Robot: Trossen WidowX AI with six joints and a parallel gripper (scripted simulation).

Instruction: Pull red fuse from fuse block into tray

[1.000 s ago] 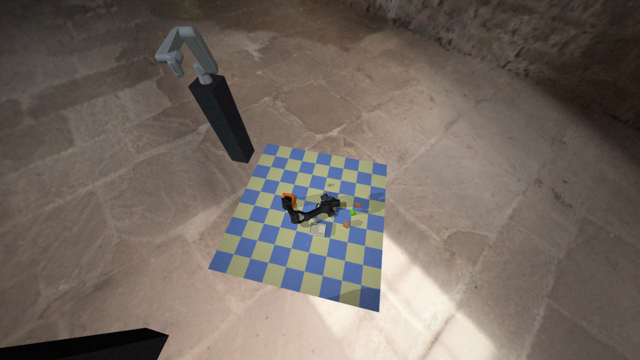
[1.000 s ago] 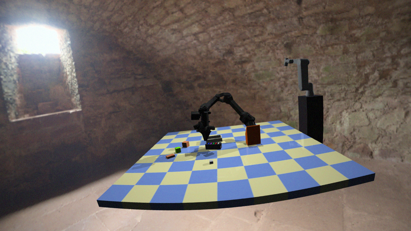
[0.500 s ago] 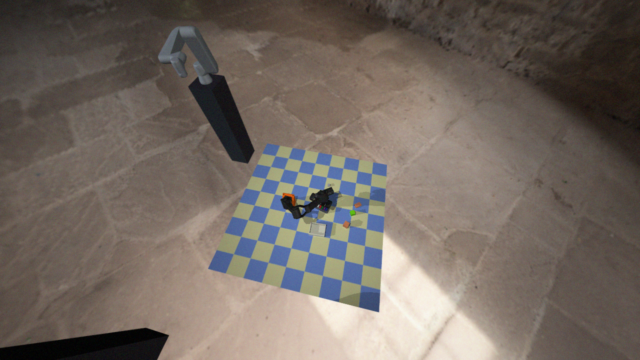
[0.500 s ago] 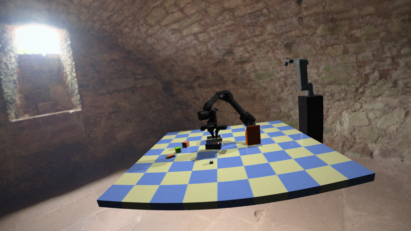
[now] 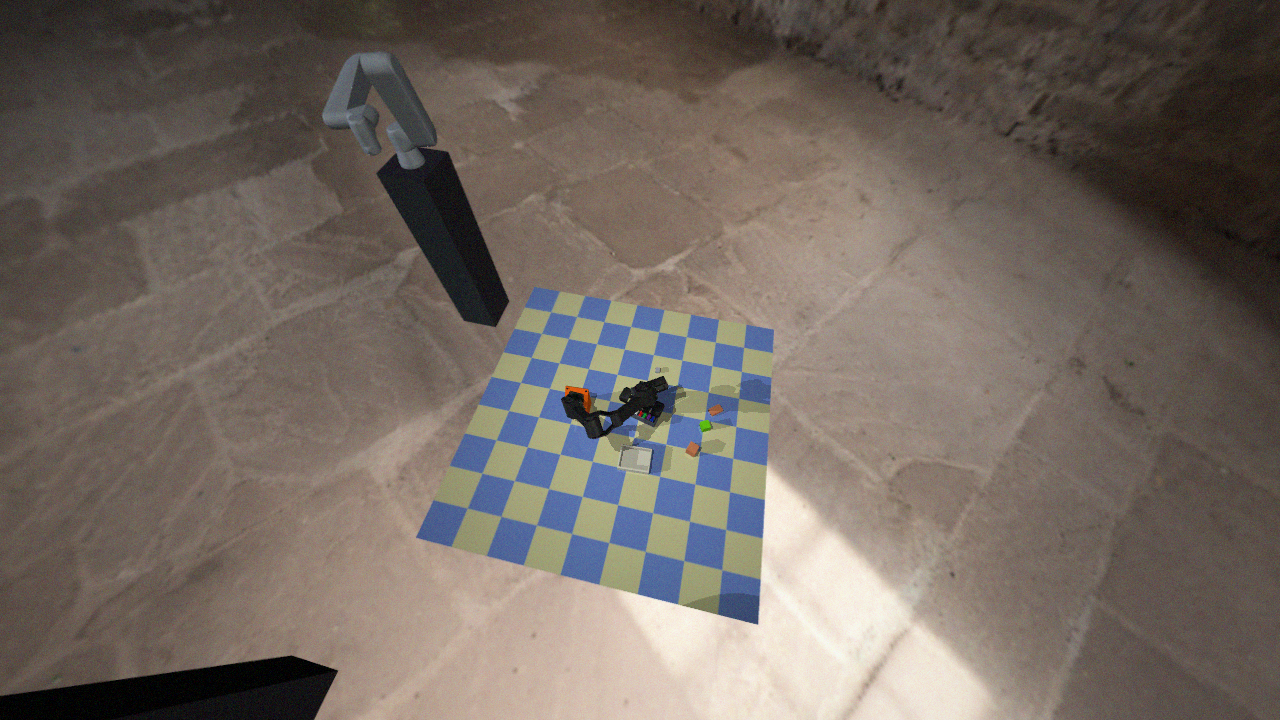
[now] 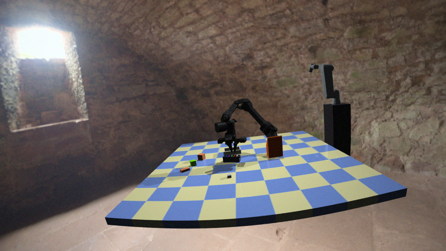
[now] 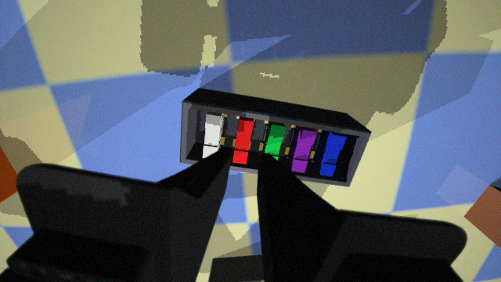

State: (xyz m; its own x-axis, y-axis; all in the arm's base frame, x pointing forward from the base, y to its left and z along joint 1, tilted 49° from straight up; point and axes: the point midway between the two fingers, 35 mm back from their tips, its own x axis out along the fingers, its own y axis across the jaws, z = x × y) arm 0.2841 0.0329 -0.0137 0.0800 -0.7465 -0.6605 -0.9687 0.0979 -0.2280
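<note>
My gripper tip is 40 mm above the red fuse. Also, from my gripper tip: cream tray (20 mm ahead, 200 mm to the right, 60 mm below); brown cube (250 mm ahead, 110 mm to the right, 40 mm below); green cube (280 mm ahead, 10 mm to the left, 50 mm below).
</note>
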